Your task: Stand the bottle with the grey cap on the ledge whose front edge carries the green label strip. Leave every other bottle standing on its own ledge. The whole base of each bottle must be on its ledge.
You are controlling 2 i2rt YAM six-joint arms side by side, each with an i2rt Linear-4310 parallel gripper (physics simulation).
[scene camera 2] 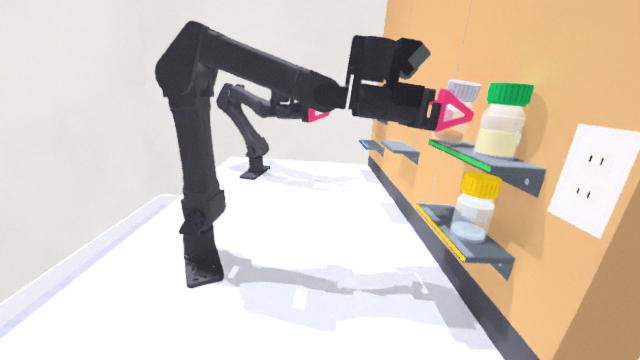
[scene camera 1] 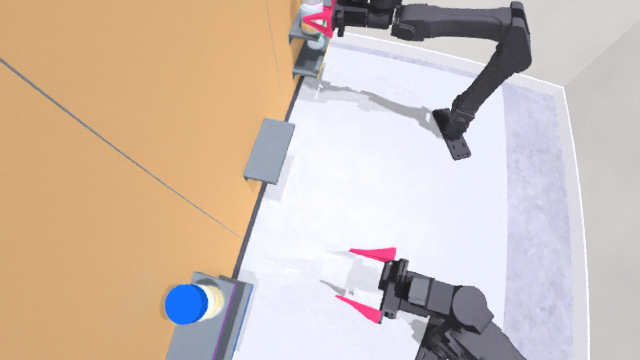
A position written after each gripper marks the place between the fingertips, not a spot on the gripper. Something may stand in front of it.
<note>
In view: the left gripper (scene camera 1: 342,272), the right gripper (scene camera 2: 462,115), a blue-capped bottle (scene camera 1: 186,303), a yellow-capped bottle (scene camera 2: 474,209), a grey-capped bottle (scene camera 2: 467,93) and a wall (scene camera 1: 184,96).
The wall is seen too in scene camera 2 (scene camera 2: 567,287).
</note>
